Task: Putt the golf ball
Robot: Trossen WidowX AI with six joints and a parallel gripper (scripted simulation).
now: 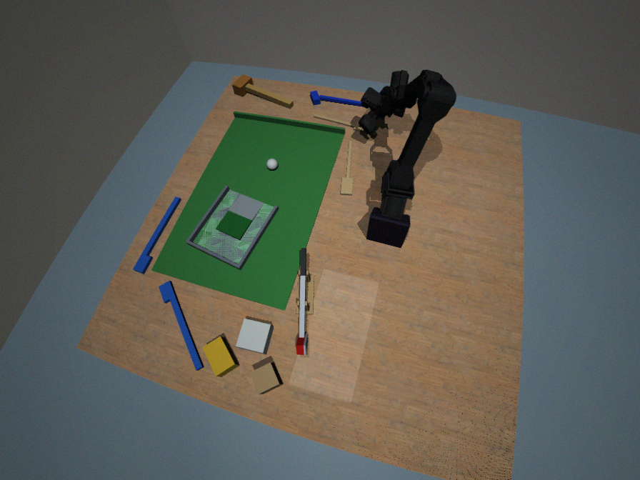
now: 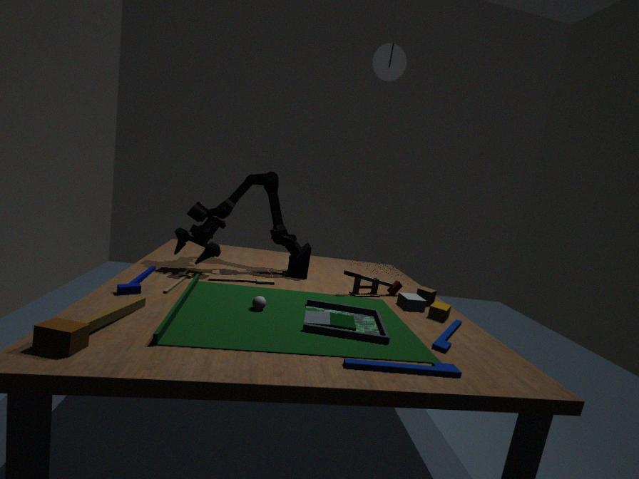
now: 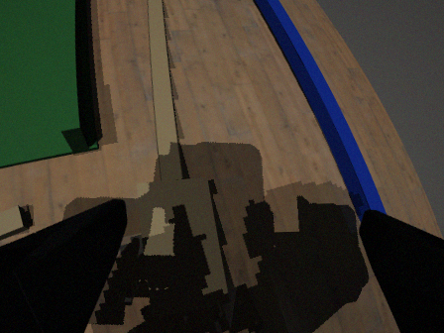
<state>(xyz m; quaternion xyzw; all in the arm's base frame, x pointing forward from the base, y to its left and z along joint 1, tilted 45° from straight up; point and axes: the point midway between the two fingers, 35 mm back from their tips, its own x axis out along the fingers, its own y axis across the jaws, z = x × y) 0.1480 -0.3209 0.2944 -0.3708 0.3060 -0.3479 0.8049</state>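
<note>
Now: the wooden stand 720 mm to the left of my gripper tip, 30 mm below it and 30 mm ahead of it. Also, from my gripper tip: white golf ball 290 mm to the left, 290 mm ahead, 40 mm below; then red putter 760 mm to the left, 10 mm ahead.
</note>
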